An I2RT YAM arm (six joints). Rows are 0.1 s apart.
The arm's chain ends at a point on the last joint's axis. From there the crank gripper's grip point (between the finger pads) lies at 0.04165 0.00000 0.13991 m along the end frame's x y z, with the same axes.
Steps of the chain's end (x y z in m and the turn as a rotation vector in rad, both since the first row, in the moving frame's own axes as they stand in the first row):
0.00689 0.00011 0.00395 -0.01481 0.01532 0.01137
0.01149 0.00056 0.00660 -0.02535 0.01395 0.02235
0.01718 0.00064 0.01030 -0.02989 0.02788 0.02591
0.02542 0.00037 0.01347 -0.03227 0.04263 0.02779
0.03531 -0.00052 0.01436 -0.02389 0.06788 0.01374
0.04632 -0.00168 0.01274 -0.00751 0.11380 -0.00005
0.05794 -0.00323 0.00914 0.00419 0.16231 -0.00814
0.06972 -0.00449 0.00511 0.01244 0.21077 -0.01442
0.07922 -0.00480 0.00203 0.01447 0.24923 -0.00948
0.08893 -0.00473 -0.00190 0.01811 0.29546 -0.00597
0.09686 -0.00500 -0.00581 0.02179 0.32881 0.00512
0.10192 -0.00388 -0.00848 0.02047 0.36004 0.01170
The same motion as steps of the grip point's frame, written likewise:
0.00901 0.00266 0.00328 -0.01481 0.01532 0.01137
0.01339 0.00505 0.00595 -0.02535 0.01395 0.02235
0.02099 0.00593 0.00901 -0.02989 0.02788 0.02591
0.03126 0.00609 0.01148 -0.03227 0.04263 0.02779
0.04468 0.00342 0.01117 -0.02389 0.06788 0.01374
0.06194 -0.00065 0.00710 -0.00751 0.11380 -0.00005
0.08000 -0.00423 0.00057 0.00419 0.16231 -0.00814
0.09805 -0.00697 -0.00671 0.01244 0.21077 -0.01442
0.11243 -0.00728 -0.01258 0.01447 0.24923 -0.00948
0.12785 -0.00748 -0.02011 0.01811 0.29546 -0.00597
0.13981 -0.00752 -0.02678 0.02179 0.32881 0.00512
0.14855 -0.00576 -0.03215 0.02047 0.36004 0.01170

